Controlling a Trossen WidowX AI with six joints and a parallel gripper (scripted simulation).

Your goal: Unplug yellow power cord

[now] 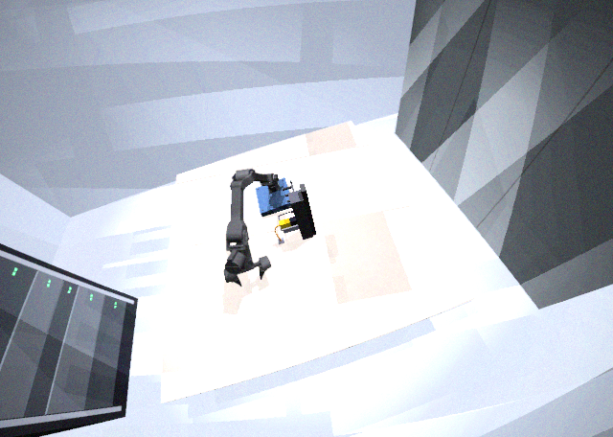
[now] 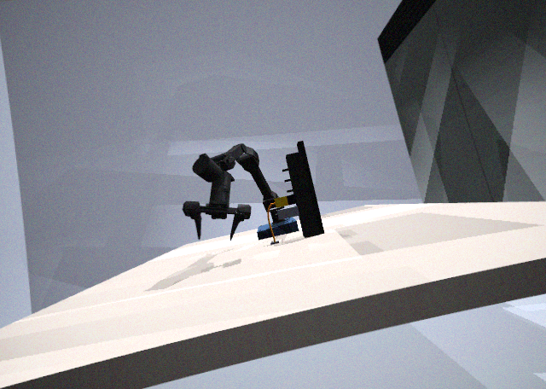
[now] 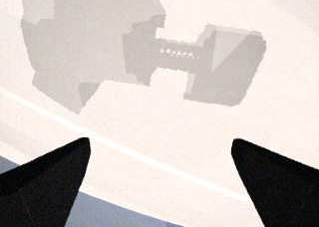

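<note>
The yellow plug lies 190 mm behind my gripper tip, 230 mm to the left of it and 70 mm above it.
</note>
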